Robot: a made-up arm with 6 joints. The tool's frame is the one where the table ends. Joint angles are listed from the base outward.
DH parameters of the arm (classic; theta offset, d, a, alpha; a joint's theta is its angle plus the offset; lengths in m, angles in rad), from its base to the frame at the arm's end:
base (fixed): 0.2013 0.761 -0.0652 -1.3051
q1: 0 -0.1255 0.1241 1.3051
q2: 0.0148 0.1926 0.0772 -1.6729
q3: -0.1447 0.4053 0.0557 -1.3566
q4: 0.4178 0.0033 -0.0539 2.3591
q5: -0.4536 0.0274 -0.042 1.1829
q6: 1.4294 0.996 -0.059 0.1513
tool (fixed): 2.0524 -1.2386 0 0
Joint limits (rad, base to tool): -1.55..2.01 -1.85..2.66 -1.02..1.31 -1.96..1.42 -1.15..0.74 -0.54..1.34
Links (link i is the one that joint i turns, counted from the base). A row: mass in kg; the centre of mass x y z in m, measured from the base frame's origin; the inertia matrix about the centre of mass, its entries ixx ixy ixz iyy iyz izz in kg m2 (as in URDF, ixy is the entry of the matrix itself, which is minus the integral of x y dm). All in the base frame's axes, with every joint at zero. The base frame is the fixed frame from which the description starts. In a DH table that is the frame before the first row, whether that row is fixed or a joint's. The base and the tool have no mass.
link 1: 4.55; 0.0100 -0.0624 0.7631; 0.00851 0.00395 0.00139 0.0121 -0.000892 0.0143
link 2: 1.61; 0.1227 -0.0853 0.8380; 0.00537 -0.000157 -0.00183 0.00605 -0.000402 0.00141
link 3: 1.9; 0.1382 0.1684 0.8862; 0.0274 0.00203 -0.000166 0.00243 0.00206 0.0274
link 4: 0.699; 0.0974 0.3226 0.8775; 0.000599 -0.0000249 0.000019 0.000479 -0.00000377 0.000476
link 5: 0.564; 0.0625 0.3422 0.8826; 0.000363 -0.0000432 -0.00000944 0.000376 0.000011 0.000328
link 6: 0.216; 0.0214 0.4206 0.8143; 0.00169 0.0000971 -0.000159 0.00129 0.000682 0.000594
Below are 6 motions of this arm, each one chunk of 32 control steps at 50 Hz.
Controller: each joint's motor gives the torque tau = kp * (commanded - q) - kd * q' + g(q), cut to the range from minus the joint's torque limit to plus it. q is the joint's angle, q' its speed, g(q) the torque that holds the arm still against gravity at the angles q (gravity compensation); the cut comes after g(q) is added. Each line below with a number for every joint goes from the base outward.
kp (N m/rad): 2.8 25 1 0.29 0.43 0.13
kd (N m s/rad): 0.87 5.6 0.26 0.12 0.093 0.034
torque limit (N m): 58 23 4.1 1.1 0.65 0.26
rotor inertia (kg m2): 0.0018 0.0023 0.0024 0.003 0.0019 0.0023
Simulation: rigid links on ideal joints. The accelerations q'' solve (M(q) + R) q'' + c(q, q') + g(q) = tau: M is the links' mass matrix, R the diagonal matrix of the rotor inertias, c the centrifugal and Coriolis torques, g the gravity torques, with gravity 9.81 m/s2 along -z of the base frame. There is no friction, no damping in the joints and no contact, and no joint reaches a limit. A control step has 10 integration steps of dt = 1/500 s. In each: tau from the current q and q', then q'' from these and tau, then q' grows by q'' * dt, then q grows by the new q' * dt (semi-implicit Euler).
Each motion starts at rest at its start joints. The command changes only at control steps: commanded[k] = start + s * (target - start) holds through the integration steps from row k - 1 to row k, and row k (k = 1, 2, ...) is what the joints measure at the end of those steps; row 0 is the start. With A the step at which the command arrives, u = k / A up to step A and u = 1 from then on. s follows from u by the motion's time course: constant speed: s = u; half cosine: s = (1 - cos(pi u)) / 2; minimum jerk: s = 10 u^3 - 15 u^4 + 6 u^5; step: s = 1 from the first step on.
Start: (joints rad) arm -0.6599 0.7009 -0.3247 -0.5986 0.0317 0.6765
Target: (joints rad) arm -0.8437 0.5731 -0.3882 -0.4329 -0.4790 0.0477
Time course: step
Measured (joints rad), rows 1 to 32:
1: -0.6614 0.6993 -0.3241 -0.5989 0.0257 0.6697
2: -0.6652 0.6952 -0.3233 -0.5992 0.0112 0.6527
3: -0.6707 0.6894 -0.3228 -0.5989 -0.0091 0.6284
4: -0.6773 0.6825 -0.3227 -0.5978 -0.0332 0.5988
5: -0.6847 0.6749 -0.3232 -0.5957 -0.0598 0.5657
6: -0.6926 0.6670 -0.3242 -0.5926 -0.0878 0.5306
7: -0.7007 0.6590 -0.3257 -0.5885 -0.1163 0.4944
8: -0.7089 0.6511 -0.3276 -0.5836 -0.1449 0.4580
9: -0.7170 0.6435 -0.3298 -0.5780 -0.1731 0.4220
10: -0.7249 0.6362 -0.3324 -0.5717 -0.2006 0.3869
11: -0.7326 0.6294 -0.3353 -0.5649 -0.2272 0.3530
12: -0.7400 0.6231 -0.3385 -0.5577 -0.2527 0.3206
13: -0.7471 0.6172 -0.3418 -0.5501 -0.2771 0.2900
14: -0.7538 0.6119 -0.3452 -0.5423 -0.3002 0.2612
15: -0.7602 0.6070 -0.3487 -0.5344 -0.3220 0.2343
16: -0.7663 0.6026 -0.3522 -0.5265 -0.3425 0.2093
17: -0.7720 0.5986 -0.3558 -0.5185 -0.3616 0.1862
18: -0.7774 0.5950 -0.3592 -0.5107 -0.3793 0.1649
19: -0.7826 0.5918 -0.3626 -0.5029 -0.3957 0.1456
20: -0.7874 0.5890 -0.3658 -0.4954 -0.4107 0.1279
21: -0.7919 0.5865 -0.3689 -0.4882 -0.4244 0.1120
22: -0.7962 0.5843 -0.3718 -0.4812 -0.4368 0.0976
23: -0.8002 0.5823 -0.3746 -0.4746 -0.4479 0.0848
24: -0.8040 0.5806 -0.3771 -0.4683 -0.4579 0.0734
25: -0.8076 0.5792 -0.3795 -0.4624 -0.4667 0.0633
26: -0.8109 0.5779 -0.3816 -0.4569 -0.4744 0.0544
27: -0.8140 0.5768 -0.3836 -0.4517 -0.4812 0.0467
28: -0.8169 0.5759 -0.3853 -0.4470 -0.4869 0.0401
29: -0.8196 0.5752 -0.3869 -0.4426 -0.4918 0.0344
30: -0.8222 0.5745 -0.3883 -0.4387 -0.4959 0.0296
31: -0.8245 0.5740 -0.3895 -0.4351 -0.4992 0.0256
32: -0.8267 0.5735 -0.3905 -0.4319 -0.5018 0.0224

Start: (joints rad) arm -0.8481 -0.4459 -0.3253 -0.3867 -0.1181 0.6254
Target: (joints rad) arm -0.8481 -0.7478 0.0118 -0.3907 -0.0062 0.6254
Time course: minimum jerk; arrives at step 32
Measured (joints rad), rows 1 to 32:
1: -0.8481 -0.4459 -0.3253 -0.3867 -0.1181 0.6254
2: -0.8481 -0.4459 -0.3253 -0.3867 -0.1181 0.6254
3: -0.8481 -0.4459 -0.3252 -0.3867 -0.1180 0.6254
4: -0.8481 -0.4461 -0.3251 -0.3866 -0.1179 0.6253
5: -0.8481 -0.4463 -0.3248 -0.3866 -0.1175 0.6253
6: -0.8481 -0.4467 -0.3242 -0.3864 -0.1170 0.6251
7: -0.8482 -0.4474 -0.3233 -0.3863 -0.1161 0.6249
8: -0.8482 -0.4484 -0.3220 -0.3860 -0.1148 0.6245
9: -0.8483 -0.4500 -0.3200 -0.3857 -0.1131 0.6239
10: -0.8483 -0.4520 -0.3174 -0.3853 -0.1108 0.6232
11: -0.8484 -0.4548 -0.3140 -0.3848 -0.1080 0.6223
12: -0.8485 -0.4583 -0.3098 -0.3843 -0.1046 0.6211
13: -0.8486 -0.4626 -0.3046 -0.3837 -0.1007 0.6197
14: -0.8487 -0.4678 -0.2984 -0.3830 -0.0962 0.6182
15: -0.8488 -0.4739 -0.2912 -0.3824 -0.0913 0.6164
16: -0.8489 -0.4809 -0.2830 -0.3817 -0.0860 0.6146
17: -0.8490 -0.4889 -0.2739 -0.3810 -0.0803 0.6126
18: -0.8491 -0.4978 -0.2638 -0.3803 -0.0744 0.6106
19: -0.8491 -0.5076 -0.2529 -0.3796 -0.0684 0.6086
20: -0.8491 -0.5182 -0.2412 -0.3789 -0.0623 0.6066
21: -0.8490 -0.5295 -0.2289 -0.3782 -0.0564 0.6048
22: -0.8489 -0.5414 -0.2161 -0.3775 -0.0507 0.6032
23: -0.8488 -0.5539 -0.2030 -0.3769 -0.0452 0.6019
24: -0.8485 -0.5667 -0.1897 -0.3762 -0.0402 0.6008
25: -0.8483 -0.5797 -0.1763 -0.3755 -0.0357 0.6000
26: -0.8480 -0.5928 -0.1631 -0.3748 -0.0318 0.5995
27: -0.8476 -0.6059 -0.1501 -0.3741 -0.0286 0.5993
28: -0.8472 -0.6187 -0.1376 -0.3735 -0.0260 0.5996
29: -0.8468 -0.6311 -0.1257 -0.3728 -0.0241 0.6001
30: -0.8464 -0.6430 -0.1144 -0.3721 -0.0229 0.6010
31: -0.8459 -0.6544 -0.1039 -0.3714 -0.0223 0.6022
32: -0.8455 -0.6650 -0.0943 -0.3708 -0.0224 0.6037

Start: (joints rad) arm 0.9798 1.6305 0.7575 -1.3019 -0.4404 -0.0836
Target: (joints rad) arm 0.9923 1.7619 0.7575 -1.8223 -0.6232 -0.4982
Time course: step
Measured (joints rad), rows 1 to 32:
1: 0.9797 1.6327 0.7533 -1.3099 -0.4468 -0.0899
2: 0.9795 1.6378 0.7456 -1.3272 -0.4607 -0.1035
3: 0.9791 1.6446 0.7377 -1.3490 -0.4780 -0.1205
4: 0.9788 1.6522 0.7310 -1.3723 -0.4961 -0.1391
5: 0.9784 1.6603 0.7261 -1.3953 -0.5134 -0.1583
6: 0.9780 1.6685 0.7231 -1.4174 -0.5292 -0.1776
7: 0.9777 1.6765 0.7219 -1.4380 -0.5430 -0.1968
8: 0.9774 1.6842 0.7222 -1.4572 -0.5549 -0.2158
9: 0.9772 1.6916 0.7238 -1.4748 -0.5648 -0.2347
10: 0.9770 1.6986 0.7263 -1.4912 -0.5730 -0.2532
11: 0.9770 1.7052 0.7295 -1.5063 -0.5798 -0.2714
12: 0.9770 1.7113 0.7331 -1.5205 -0.5852 -0.2892
13: 0.9771 1.7170 0.7370 -1.5337 -0.5896 -0.3064
14: 0.9773 1.7222 0.7410 -1.5462 -0.5931 -0.3230
15: 0.9776 1.7269 0.7451 -1.5580 -0.5959 -0.3390
16: 0.9780 1.7312 0.7489 -1.5693 -0.5982 -0.3542
17: 0.9784 1.7352 0.7526 -1.5800 -0.6000 -0.3687
18: 0.9790 1.7387 0.7561 -1.5903 -0.6015 -0.3823
19: 0.9796 1.7419 0.7593 -1.6002 -0.6028 -0.3951
20: 0.9803 1.7447 0.7621 -1.6098 -0.6039 -0.4071
21: 0.9810 1.7472 0.7646 -1.6189 -0.6048 -0.4182
22: 0.9818 1.7494 0.7668 -1.6278 -0.6056 -0.4284
23: 0.9826 1.7514 0.7687 -1.6364 -0.6064 -0.4378
24: 0.9834 1.7531 0.7703 -1.6446 -0.6071 -0.4465
25: 0.9843 1.7546 0.7715 -1.6526 -0.6078 -0.4543
26: 0.9852 1.7558 0.7725 -1.6603 -0.6085 -0.4614
27: 0.9861 1.7570 0.7732 -1.6677 -0.6091 -0.4678
28: 0.9870 1.7579 0.7737 -1.6748 -0.6098 -0.4735
29: 0.9878 1.7587 0.7740 -1.6817 -0.6104 -0.4786
30: 0.9887 1.7594 0.7741 -1.6884 -0.6109 -0.4831
31: 0.9896 1.7600 0.7740 -1.6948 -0.6115 -0.4870
32: 0.9904 1.7604 0.7738 -1.7009 -0.6121 -0.4905

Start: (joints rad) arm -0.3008 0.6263 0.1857 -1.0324 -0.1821 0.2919
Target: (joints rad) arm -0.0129 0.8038 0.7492 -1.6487 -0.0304 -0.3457
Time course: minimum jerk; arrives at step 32
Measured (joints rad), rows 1 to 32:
1: -0.3008 0.6263 0.1857 -1.0324 -0.1821 0.2919
2: -0.3008 0.6263 0.1857 -1.0324 -0.1821 0.2919
3: -0.3008 0.6263 0.1858 -1.0325 -0.1822 0.2919
4: -0.3007 0.6264 0.1859 -1.0327 -0.1823 0.2918
5: -0.3006 0.6266 0.1863 -1.0332 -0.1826 0.2917
6: -0.3004 0.6268 0.1869 -1.0340 -0.1831 0.2914
7: -0.3000 0.6273 0.1880 -1.0354 -0.1837 0.2909
8: -0.2994 0.6280 0.1895 -1.0373 -0.1846 0.2901
9: -0.2985 0.6289 0.1918 -1.0401 -0.1857 0.2889
10: -0.2973 0.6303 0.1950 -1.0437 -0.1869 0.2872
11: -0.2957 0.6320 0.1991 -1.0483 -0.1883 0.2848
12: -0.2936 0.6342 0.2044 -1.0541 -0.1897 0.2816
13: -0.2911 0.6369 0.2110 -1.0610 -0.1910 0.2774
14: -0.2880 0.6401 0.2189 -1.0691 -0.1922 0.2721
15: -0.2843 0.6438 0.2283 -1.0784 -0.1930 0.2655
16: -0.2800 0.6481 0.2392 -1.0890 -0.1935 0.2574
17: -0.2750 0.6530 0.2516 -1.1007 -0.1935 0.2478
18: -0.2694 0.6583 0.2656 -1.1135 -0.1928 0.2365
19: -0.2631 0.6642 0.2811 -1.1273 -0.1915 0.2234
20: -0.2562 0.6705 0.2981 -1.1420 -0.1894 0.2084
21: -0.2487 0.6773 0.3164 -1.1575 -0.1865 0.1916
22: -0.2407 0.6843 0.3359 -1.1735 -0.1828 0.1729
23: -0.2322 0.6917 0.3566 -1.1899 -0.1782 0.1523
24: -0.2232 0.6992 0.3781 -1.2066 -0.1727 0.1300
25: -0.2139 0.7068 0.4003 -1.2234 -0.1665 0.1061
26: -0.2043 0.7144 0.4230 -1.2400 -0.1595 0.0808
27: -0.1945 0.7219 0.4459 -1.2564 -0.1518 0.0542
28: -0.1846 0.7293 0.4689 -1.2724 -0.1435 0.0267
29: -0.1747 0.7365 0.4916 -1.2879 -0.1347 -0.0014
30: -0.1648 0.7434 0.5139 -1.3028 -0.1255 -0.0299
31: -0.1551 0.7498 0.5356 -1.3169 -0.1162 -0.0585
32: -0.1455 0.7559 0.5565 -1.3304 -0.1067 -0.0868

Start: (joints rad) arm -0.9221 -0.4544 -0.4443 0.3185 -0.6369 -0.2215
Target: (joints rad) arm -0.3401 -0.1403 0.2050 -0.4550 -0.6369 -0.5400
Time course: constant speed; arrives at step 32
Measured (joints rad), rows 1 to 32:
1: -0.9221 -0.4543 -0.4437 0.3185 -0.6372 -0.2218
2: -0.9222 -0.4538 -0.4419 0.3186 -0.6382 -0.2228
3: -0.9223 -0.4530 -0.4387 0.3186 -0.6400 -0.2246
4: -0.9223 -0.4516 -0.4342 0.3186 -0.6426 -0.2272
5: -0.9224 -0.4498 -0.4286 0.3184 -0.6459 -0.2307
6: -0.9223 -0.4473 -0.4219 0.3179 -0.6498 -0.2351
7: -0.9221 -0.4444 -0.4143 0.3172 -0.6541 -0.2403
8: -0.9217 -0.4408 -0.4059 0.3160 -0.6587 -0.2463
9: -0.9211 -0.4368 -0.3968 0.3142 -0.6635 -0.2532
10: -0.9203 -0.4322 -0.3872 0.3119 -0.6684 -0.2608
11: -0.9193 -0.4271 -0.3771 0.3089 -0.6732 -0.2691
12: -0.9179 -0.4215 -0.3665 0.3052 -0.6779 -0.2781
13: -0.9162 -0.4155 -0.3555 0.3007 -0.6824 -0.2878
14: -0.9141 -0.4091 -0.3442 0.2953 -0.6866 -0.2981
15: -0.9116 -0.4023 -0.3325 0.2891 -0.6905 -0.3089
16: -0.9087 -0.3951 -0.3204 0.2821 -0.6940 -0.3202
17: -0.9054 -0.3876 -0.3081 0.2741 -0.6972 -0.3319
18: -0.9015 -0.3798 -0.2955 0.2652 -0.6999 -0.3440
19: -0.8972 -0.3718 -0.2825 0.2554 -0.7023 -0.3563
20: -0.8922 -0.3634 -0.2693 0.2448 -0.7043 -0.3690
21: -0.8867 -0.3549 -0.2558 0.2332 -0.7059 -0.3818
22: -0.8807 -0.3462 -0.2419 0.2208 -0.7071 -0.3948
23: -0.8739 -0.3373 -0.2277 0.2076 -0.7079 -0.4078
24: -0.8666 -0.3282 -0.2132 0.1936 -0.7084 -0.4209
25: -0.8585 -0.3191 -0.1984 0.1789 -0.7087 -0.4339
26: -0.8497 -0.3098 -0.1832 0.1634 -0.7086 -0.4469
27: -0.8402 -0.3004 -0.1677 0.1473 -0.7082 -0.4597
28: -0.8300 -0.2910 -0.1519 0.1305 -0.7076 -0.4723
29: -0.8190 -0.2815 -0.1356 0.1131 -0.7068 -0.4847
30: -0.8072 -0.2719 -0.1191 0.0952 -0.7058 -0.4968
31: -0.7946 -0.2623 -0.1022 0.0767 -0.7047 -0.5087
32: -0.7812 -0.2527 -0.0849 0.0579 -0.7034 -0.5201

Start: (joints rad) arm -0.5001 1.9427 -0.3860 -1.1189 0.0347 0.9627
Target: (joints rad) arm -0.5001 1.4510 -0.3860 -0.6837 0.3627 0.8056
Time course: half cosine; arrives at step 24
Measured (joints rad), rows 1 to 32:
1: -0.5001 1.9427 -0.3860 -1.1188 0.0348 0.9627
2: -0.5001 1.9425 -0.3860 -1.1184 0.0350 0.9627
3: -0.4999 1.9420 -0.3861 -1.1172 0.0358 0.9625
4: -0.4997 1.9410 -0.3862 -1.1148 0.0371 0.9622
5: -0.4993 1.9393 -0.3863 -1.1109 0.0394 0.9615
6: -0.4988 1.9365 -0.3865 -1.1052 0.0426 0.9604
7: -0.4979 1.9326 -0.3866 -1.0975 0.0470 0.9587
8: -0.4969 1.9273 -0.3868 -1.0878 0.0525 0.9563
9: -0.4955 1.9205 -0.3870 -1.0759 0.0593 0.9530
10: -0.4940 1.9121 -0.3871 -1.0621 0.0674 0.9488
11: -0.4922 1.9019 -0.3873 -1.0465 0.0767 0.9436
12: -0.4902 1.8900 -0.3875 -1.0294 0.0873 0.9374
13: -0.4881 1.8763 -0.3878 -1.0109 0.0990 0.9302
14: -0.4859 1.8610 -0.3880 -0.9915 0.1117 0.9221
15: -0.4837 1.8441 -0.3883 -0.9713 0.1252 0.9131
16: -0.4816 1.8258 -0.3886 -0.9509 0.1394 0.9035
17: -0.4796 1.8062 -0.3890 -0.9304 0.1541 0.8933
18: -0.4778 1.7856 -0.3893 -0.9102 0.1690 0.8828
19: -0.4763 1.7641 -0.3897 -0.8907 0.1839 0.8722
20: -0.4751 1.7421 -0.3900 -0.8721 0.1984 0.8616
21: -0.4742 1.7198 -0.3902 -0.8546 0.2124 0.8514
22: -0.4737 1.6975 -0.3903 -0.8386 0.2255 0.8418
23: -0.4736 1.6755 -0.3903 -0.8242 0.2376 0.8329
24: -0.4739 1.6542 -0.3901 -0.8117 0.2483 0.8250
25: -0.4746 1.6337 -0.3898 -0.8012 0.2577 0.8183
26: -0.4757 1.6144 -0.3894 -0.7926 0.2656 0.8129
27: -0.4770 1.5963 -0.3889 -0.7858 0.2724 0.8088
28: -0.4786 1.5795 -0.3883 -0.7806 0.2782 0.8061
29: -0.4805 1.5640 -0.3878 -0.7767 0.2832 0.8047
30: -0.4825 1.5499 -0.3873 -0.7740 0.2876 0.8045
31: -0.4846 1.5371 -0.3869 -0.7722 0.2915 0.8053
32: -0.4868 1.5255 -0.3866 -0.7711 0.2952 0.8071

